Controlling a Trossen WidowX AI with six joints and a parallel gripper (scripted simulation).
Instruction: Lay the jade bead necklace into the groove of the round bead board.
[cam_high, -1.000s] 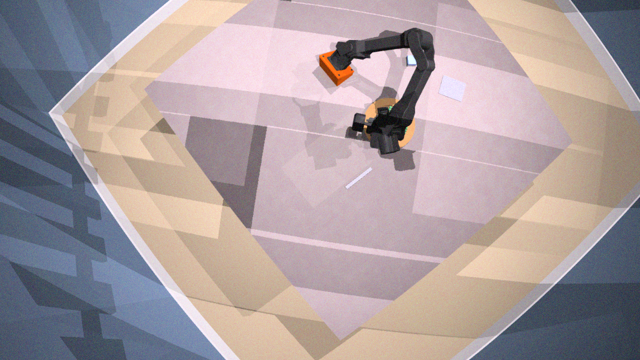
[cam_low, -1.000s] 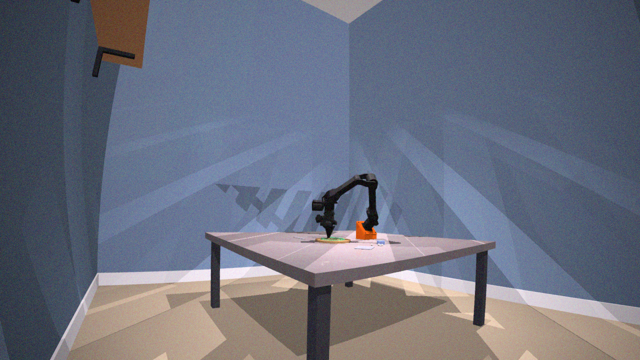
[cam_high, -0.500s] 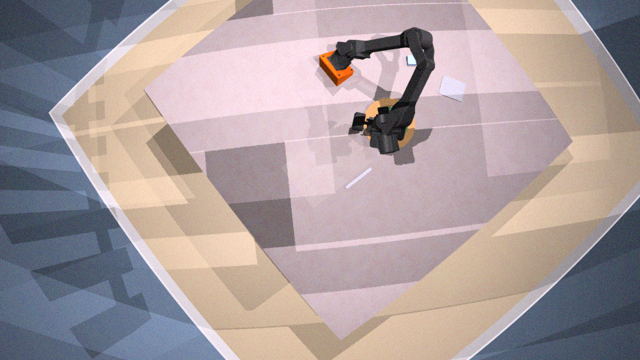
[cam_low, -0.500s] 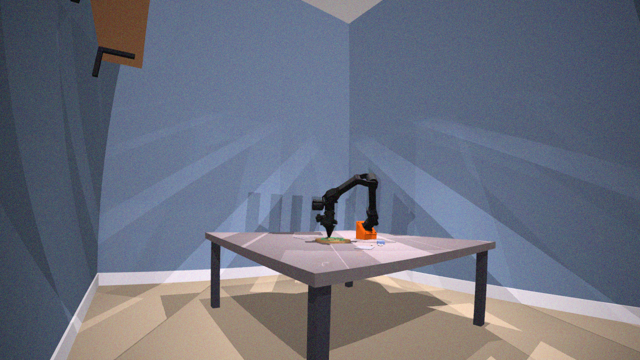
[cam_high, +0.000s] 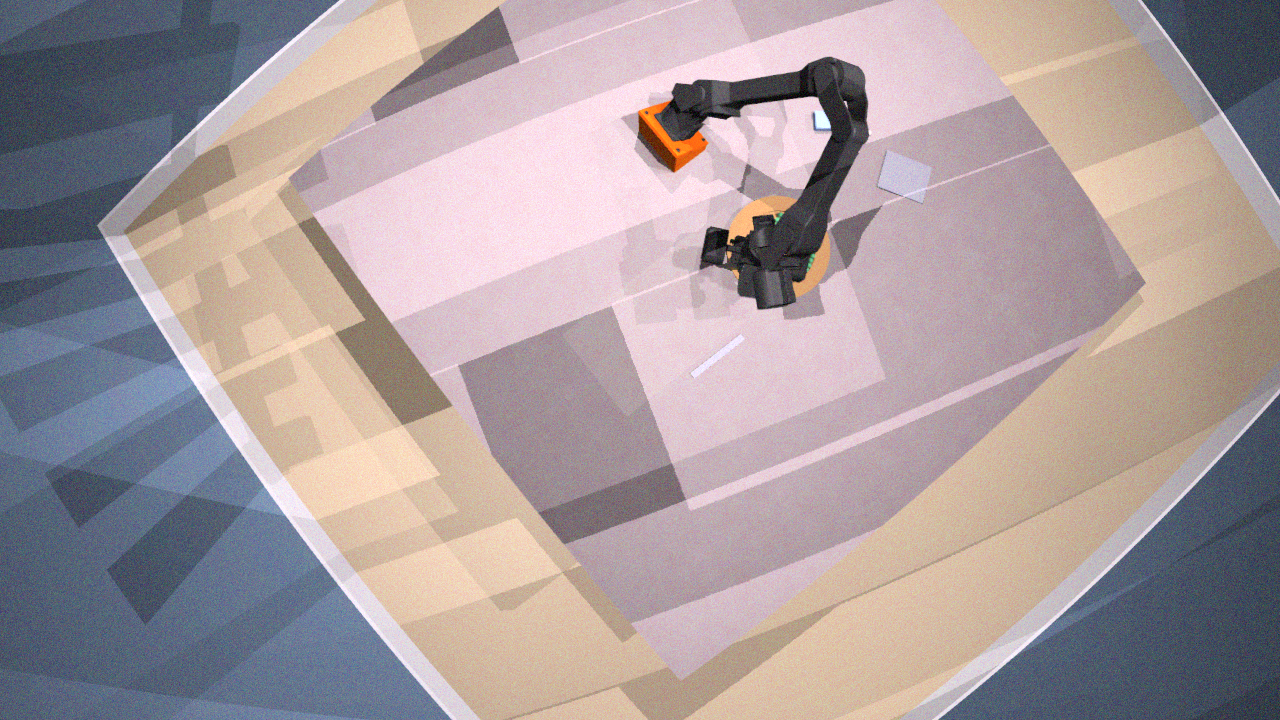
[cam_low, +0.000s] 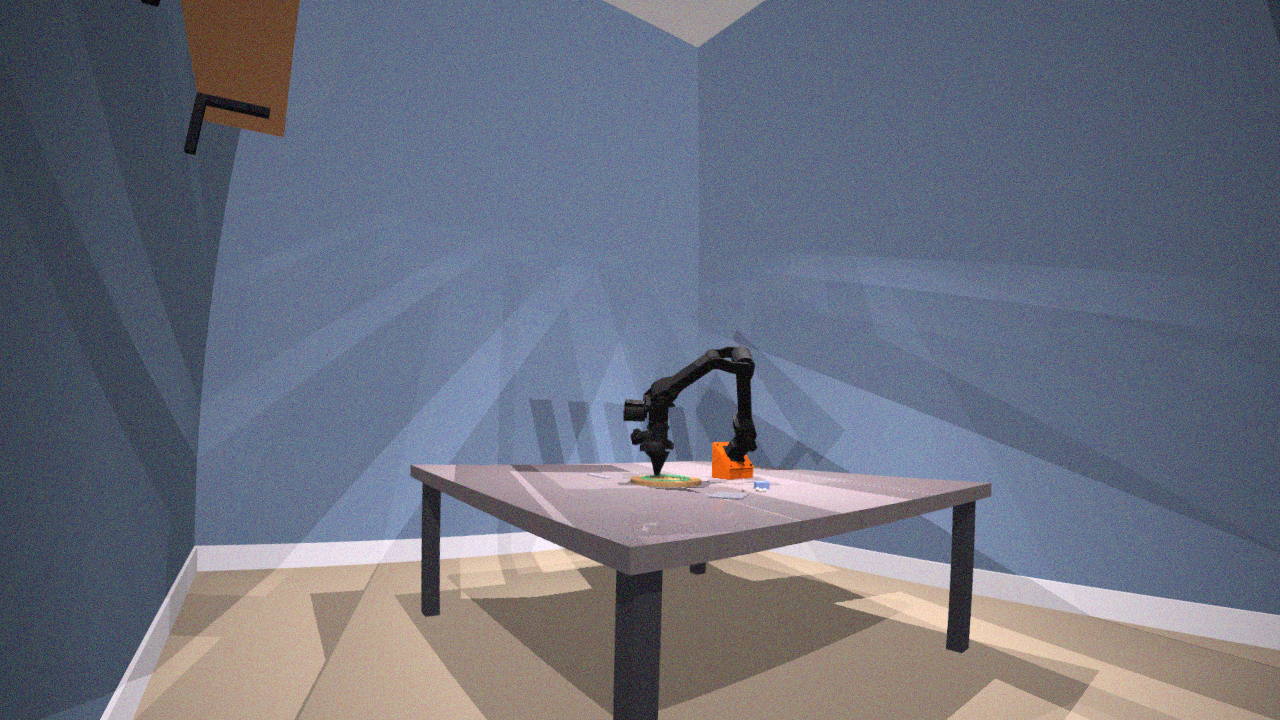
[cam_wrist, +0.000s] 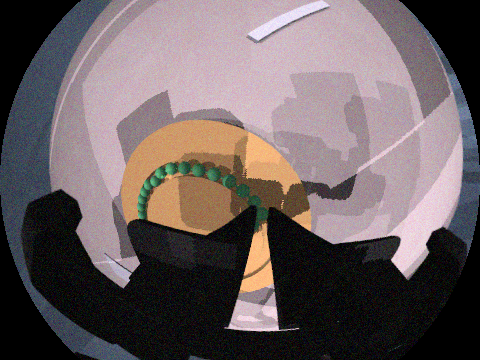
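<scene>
Now: the round tan bead board 1 cm ahead of my gripper tip, 6 cm to the left of it and 1 cm below it. The rest, counted from my gripper tip: white strip (11 cm ahead, 15 cm to the right, 1 cm below); pale square sheet (3 cm ahead, 37 cm to the left, 2 cm below); blue cube (15 cm behind, 29 cm to the left, 1 cm below).
</scene>
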